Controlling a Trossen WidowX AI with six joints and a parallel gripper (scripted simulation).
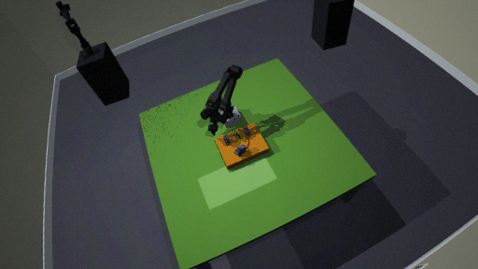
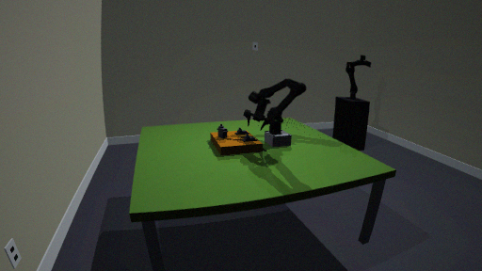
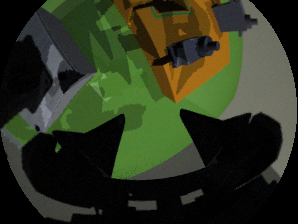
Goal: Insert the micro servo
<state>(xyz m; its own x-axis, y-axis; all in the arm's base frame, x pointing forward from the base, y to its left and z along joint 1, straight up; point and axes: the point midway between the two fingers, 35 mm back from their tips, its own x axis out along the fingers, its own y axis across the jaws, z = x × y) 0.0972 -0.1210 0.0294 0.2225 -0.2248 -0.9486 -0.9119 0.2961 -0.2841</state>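
Now: the orange deck 19 cm ahead of my gripper tip, 15 cm to the left of it and 4 cm below it.
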